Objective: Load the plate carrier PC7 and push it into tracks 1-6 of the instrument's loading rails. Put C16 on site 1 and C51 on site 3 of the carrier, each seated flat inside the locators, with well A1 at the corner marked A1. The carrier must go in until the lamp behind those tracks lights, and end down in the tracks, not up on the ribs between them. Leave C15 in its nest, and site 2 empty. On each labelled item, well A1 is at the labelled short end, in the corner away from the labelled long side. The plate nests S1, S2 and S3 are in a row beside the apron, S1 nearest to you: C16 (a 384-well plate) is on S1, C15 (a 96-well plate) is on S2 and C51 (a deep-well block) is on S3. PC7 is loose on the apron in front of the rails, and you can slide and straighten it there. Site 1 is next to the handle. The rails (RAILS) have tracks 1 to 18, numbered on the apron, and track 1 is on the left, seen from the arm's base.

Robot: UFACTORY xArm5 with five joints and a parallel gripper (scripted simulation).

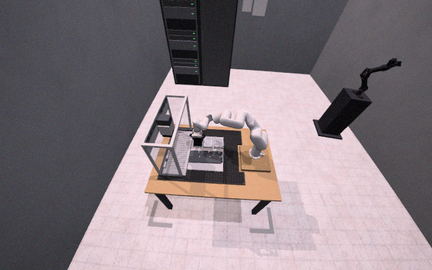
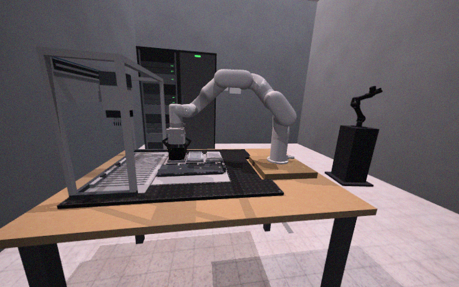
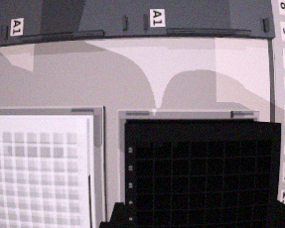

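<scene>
The 96-well plate C15 is 11 cm behind my hand, 1 cm to the right of it and 3 cm below it. Round my hand: post (5 cm ahead, 42 cm to the left, 20 cm above); grey plate carrier PC7 (12 cm behind, 17 cm to the left, 3 cm below).
</scene>
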